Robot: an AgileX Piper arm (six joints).
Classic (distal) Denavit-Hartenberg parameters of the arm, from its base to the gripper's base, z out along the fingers. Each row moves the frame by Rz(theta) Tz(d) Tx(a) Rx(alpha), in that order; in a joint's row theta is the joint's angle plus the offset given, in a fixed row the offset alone. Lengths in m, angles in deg.
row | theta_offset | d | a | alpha
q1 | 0 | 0.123 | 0 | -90
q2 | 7.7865 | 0 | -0.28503 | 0
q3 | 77.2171 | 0 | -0.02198 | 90
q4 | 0 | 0.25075 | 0 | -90
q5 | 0 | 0 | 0 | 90
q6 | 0 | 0.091 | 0 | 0
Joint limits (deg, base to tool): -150..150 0..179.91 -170..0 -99.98..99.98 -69.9..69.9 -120..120
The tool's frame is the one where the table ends.
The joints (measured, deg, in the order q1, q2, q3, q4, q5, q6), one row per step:
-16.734, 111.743, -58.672, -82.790, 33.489, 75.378
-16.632, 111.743, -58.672, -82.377, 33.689, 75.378
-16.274, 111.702, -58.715, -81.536, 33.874, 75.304
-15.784, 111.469, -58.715, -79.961, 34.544, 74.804
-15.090, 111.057, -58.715, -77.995, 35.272, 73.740
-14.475, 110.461, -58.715, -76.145, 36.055, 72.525
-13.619, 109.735, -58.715, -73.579, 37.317, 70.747
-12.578, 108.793, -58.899, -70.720, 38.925, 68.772
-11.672, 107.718, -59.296, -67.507, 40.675, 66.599
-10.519, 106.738, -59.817, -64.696, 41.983, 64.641
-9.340, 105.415, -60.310, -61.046, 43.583, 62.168
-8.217, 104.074, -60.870, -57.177, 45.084, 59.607
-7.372, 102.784, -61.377, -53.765, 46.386, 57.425
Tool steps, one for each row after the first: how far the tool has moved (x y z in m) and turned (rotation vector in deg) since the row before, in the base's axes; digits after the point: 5 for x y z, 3 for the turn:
-0.00018, 0.00052, -0.00013, 0.130, -0.012, -0.338
0.00042, 0.00214, 0.00004, 0.368, -0.127, -0.340
-0.00043, 0.00274, 0.00092, 0.352, 0.057, -0.785
-0.00030, 0.00408, 0.00182, 0.372, 0.234, -0.516
-0.00063, 0.00360, 0.00303, 0.209, 0.224, -0.428
-0.00118, 0.00493, 0.00355, 0.255, 0.585, -0.618
-0.00090, 0.00583, 0.00546, 0.208, 0.493, -0.700
-0.00110, 0.00515, 0.00678, 0.401, 0.376, -0.986
0.00048, 0.00692, 0.00665, 0.561, 0.105, -0.250
-0.00099, 0.00764, 0.00797, 1.009, 0.238, -0.521
-0.00119, 0.00782, 0.00797, 1.392, 0.195, -0.449
-0.00161, 0.00636, 0.00758, 1.407, 0.038, -0.448

